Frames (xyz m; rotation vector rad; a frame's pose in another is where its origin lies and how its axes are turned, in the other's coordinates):
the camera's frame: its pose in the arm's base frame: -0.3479 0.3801 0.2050 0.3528 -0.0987 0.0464
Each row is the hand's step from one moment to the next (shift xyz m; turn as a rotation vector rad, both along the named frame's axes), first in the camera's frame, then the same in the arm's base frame.
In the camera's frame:
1: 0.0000 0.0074 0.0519 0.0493 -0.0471 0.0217
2: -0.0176 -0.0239 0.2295 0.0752 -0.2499 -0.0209
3: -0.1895 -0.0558 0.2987 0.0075 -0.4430 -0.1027
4: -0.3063 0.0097 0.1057 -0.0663 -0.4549 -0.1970
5: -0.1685 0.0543 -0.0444 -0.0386 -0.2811 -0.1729
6: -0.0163 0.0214 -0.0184 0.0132 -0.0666 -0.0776
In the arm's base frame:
1: -0.0050 -0.0111 0.0510 0.0500 -0.0503 0.0093
2: -0.0363 -0.1026 0.2042 0.0922 -0.2249 -0.0973
3: -0.2113 -0.1613 0.2400 0.0442 -0.3794 -0.2469
4: -0.3144 -0.0362 0.0700 -0.0200 -0.3599 -0.3467
5: -0.1670 0.0616 -0.0405 -0.0055 -0.2046 -0.2618
6: -0.0159 0.0260 -0.0116 0.0241 -0.0351 -0.0939

